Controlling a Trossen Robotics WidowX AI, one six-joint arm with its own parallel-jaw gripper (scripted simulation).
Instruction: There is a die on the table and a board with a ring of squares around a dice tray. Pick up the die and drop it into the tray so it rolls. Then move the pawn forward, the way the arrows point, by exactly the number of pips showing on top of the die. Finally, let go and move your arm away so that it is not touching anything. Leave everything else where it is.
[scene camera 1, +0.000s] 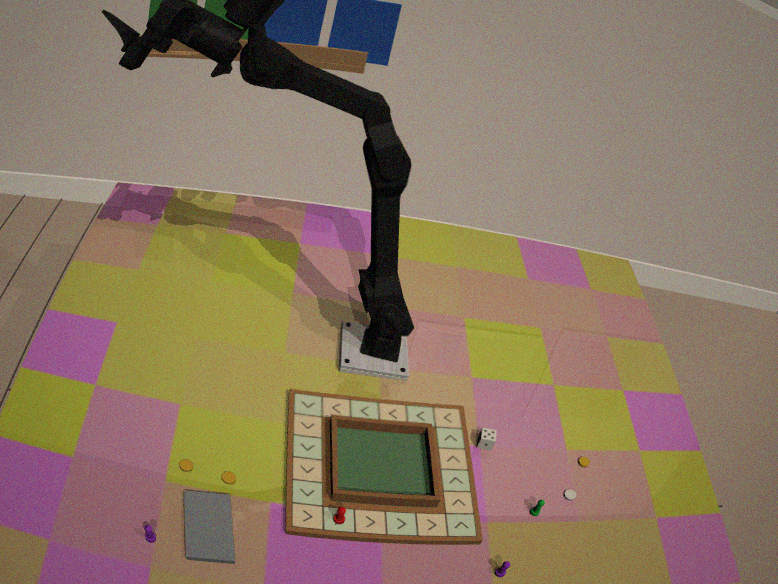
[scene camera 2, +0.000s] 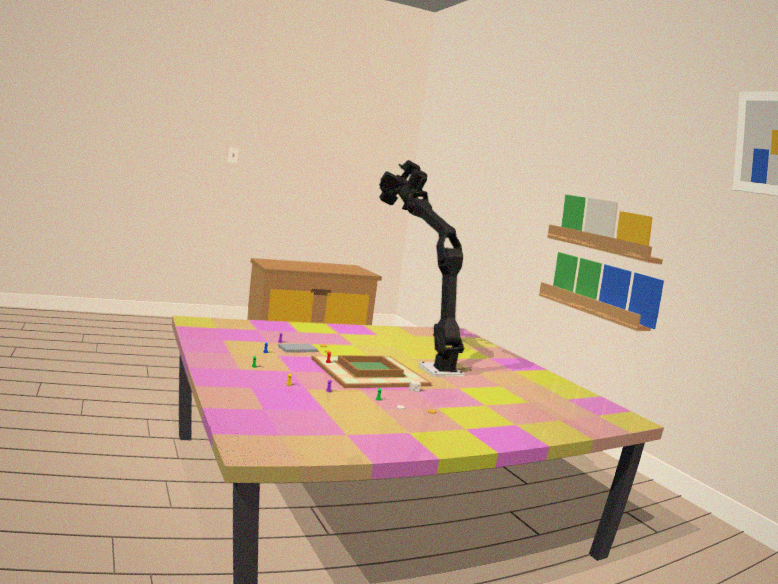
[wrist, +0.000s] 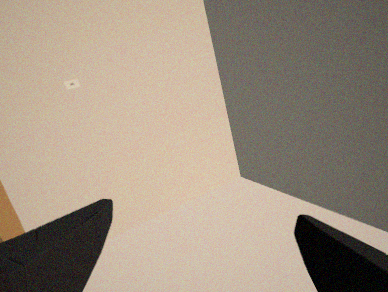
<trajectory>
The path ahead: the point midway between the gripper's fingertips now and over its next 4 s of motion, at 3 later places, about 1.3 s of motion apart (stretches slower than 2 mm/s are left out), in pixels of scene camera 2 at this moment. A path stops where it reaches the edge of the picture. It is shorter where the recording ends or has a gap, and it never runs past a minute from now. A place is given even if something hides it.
My gripper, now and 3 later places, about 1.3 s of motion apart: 392, 172; 302, 271; 415, 375; 414, 387
</trajectory>
